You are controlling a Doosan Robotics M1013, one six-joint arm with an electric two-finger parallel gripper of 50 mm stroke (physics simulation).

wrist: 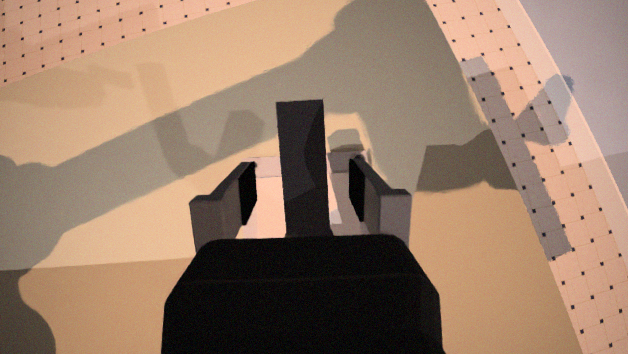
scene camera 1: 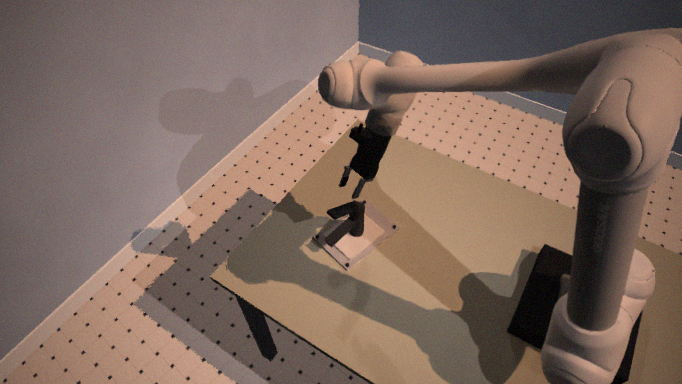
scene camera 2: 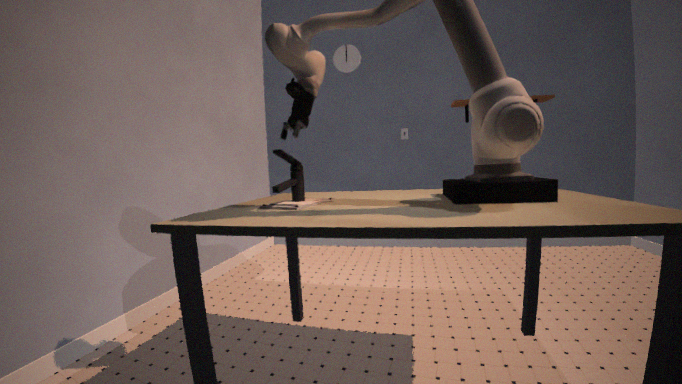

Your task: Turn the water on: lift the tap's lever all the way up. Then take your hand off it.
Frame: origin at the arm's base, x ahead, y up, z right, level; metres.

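Seen in the pictures: gripper, fingertip midpoint: (wrist: 302, 179) (scene camera 1: 348, 191) (scene camera 2: 288, 137); arm's base, link origin: (scene camera 2: 497, 179).
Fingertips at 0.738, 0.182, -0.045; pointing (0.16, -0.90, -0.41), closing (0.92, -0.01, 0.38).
Observation:
Pixels of each thing's middle, then the offset from my fingertips to it, as dx, dy, dz. "*": a spot on its surface instead. Level surfaces: height alone.
- pale base plate, surface spot: (scene camera 1: 356, 248) * -0.043, -0.233, -0.027
- upright post, surface spot: (scene camera 1: 357, 225) (scene camera 2: 299, 183) * -0.025, -0.168, +0.015
- spout, body centre: (scene camera 1: 340, 231) (scene camera 2: 285, 185) +0.012, -0.169, -0.030
- table, surface height: dy -0.247
The dark tap stands on a pale base plate (scene camera 1: 356, 248) (scene camera 2: 292, 205), with an upright post (scene camera 1: 357, 225) (scene camera 2: 298, 186) and a spout (scene camera 1: 338, 232) (scene camera 2: 284, 187) low on one side. Its lever (scene camera 1: 342, 210) (scene camera 2: 285, 157) (wrist: 302, 150) slopes upward from the top of the post to its free end, on the spout's side. My gripper (scene camera 1: 349, 190) (scene camera 2: 290, 136) (wrist: 302, 179) is open, above the lever and apart from it in both scene views. In the wrist view the lever shows below, between the spread fingers.
The tap's plate lies on the table (scene camera 1: 425, 185) (scene camera 2: 375, 220), near its left end in scene camera 2. The arm's black base block (scene camera 1: 537, 295) (scene camera 2: 500, 191) sits at the other side. A wall (scene camera 1: 150, 60) (scene camera 2: 125, 100) rises beyond the tap's end of the table.

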